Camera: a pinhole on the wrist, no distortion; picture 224 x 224 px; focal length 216.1 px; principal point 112.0 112.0 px. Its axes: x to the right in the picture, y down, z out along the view. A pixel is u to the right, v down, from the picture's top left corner.
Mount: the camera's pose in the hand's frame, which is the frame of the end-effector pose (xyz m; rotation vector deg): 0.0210 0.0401 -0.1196 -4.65 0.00 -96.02
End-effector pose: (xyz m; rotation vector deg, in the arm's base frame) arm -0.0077 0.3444 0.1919 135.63 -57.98 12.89
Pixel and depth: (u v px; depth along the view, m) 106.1 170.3 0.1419
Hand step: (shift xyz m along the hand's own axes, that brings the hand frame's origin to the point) 0.0670 0.0467 0.0199
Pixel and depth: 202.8 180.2 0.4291
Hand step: 0.1596 -0.1328 0.3115
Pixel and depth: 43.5 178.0 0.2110
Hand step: 0.1033 0.1098 0.0842
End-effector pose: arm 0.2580 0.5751 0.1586 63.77 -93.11 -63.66
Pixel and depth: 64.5 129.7 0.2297
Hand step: 0.0572 0.0993 0.1059
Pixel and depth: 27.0 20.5 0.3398
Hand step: -0.0898 0.2045 0.2191
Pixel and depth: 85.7 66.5 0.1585
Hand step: -0.0017 0.0704 0.0391
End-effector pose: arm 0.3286 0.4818 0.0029 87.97 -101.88 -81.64
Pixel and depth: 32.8 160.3 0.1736
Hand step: 0.0754 0.1075 0.0483
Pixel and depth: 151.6 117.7 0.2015
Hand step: 0.0332 0.0126 0.0831
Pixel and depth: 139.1 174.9 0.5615
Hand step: 0.2060 -0.0203 0.4364
